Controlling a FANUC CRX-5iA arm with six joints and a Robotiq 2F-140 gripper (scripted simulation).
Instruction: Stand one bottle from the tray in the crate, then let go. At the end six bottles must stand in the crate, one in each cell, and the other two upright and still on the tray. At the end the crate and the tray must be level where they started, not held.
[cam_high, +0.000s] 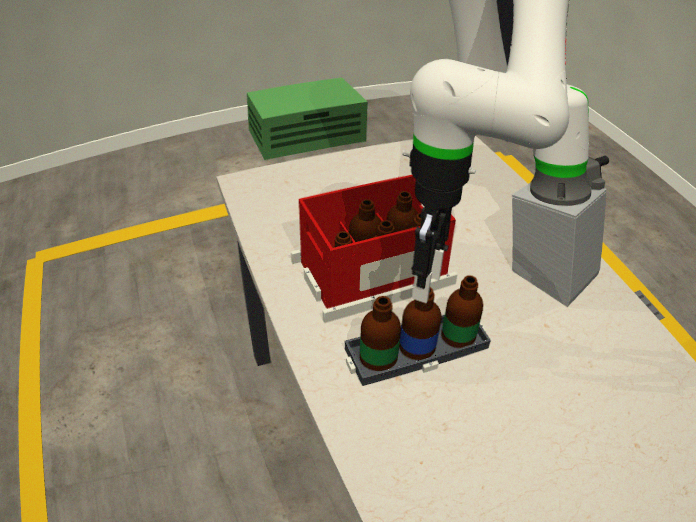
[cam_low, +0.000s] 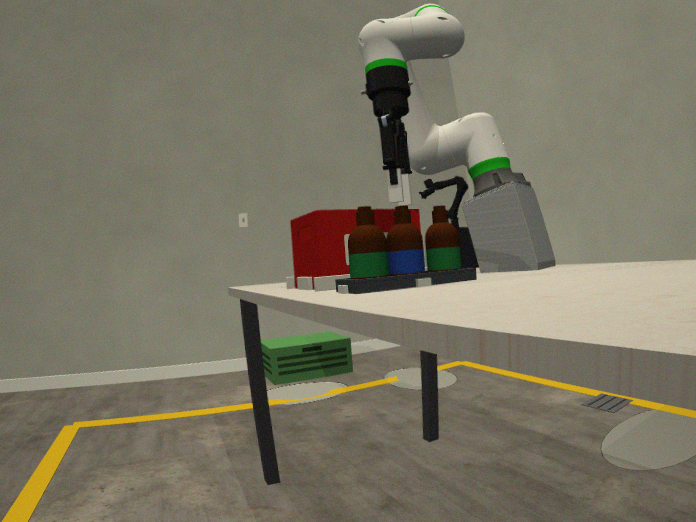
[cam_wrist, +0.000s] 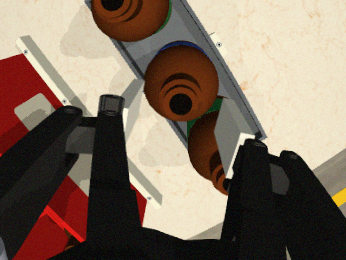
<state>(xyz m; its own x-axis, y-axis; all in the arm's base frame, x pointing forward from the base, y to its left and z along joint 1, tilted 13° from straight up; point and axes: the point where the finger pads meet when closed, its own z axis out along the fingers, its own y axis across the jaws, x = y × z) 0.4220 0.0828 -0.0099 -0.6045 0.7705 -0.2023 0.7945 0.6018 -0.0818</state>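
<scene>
The glass bottle is 110 mm below my hand. The rest, counted from my hand: grey tray: 180 mm below; then red crate: 30 mm behind, 240 mm to the right, 110 mm below.
</scene>
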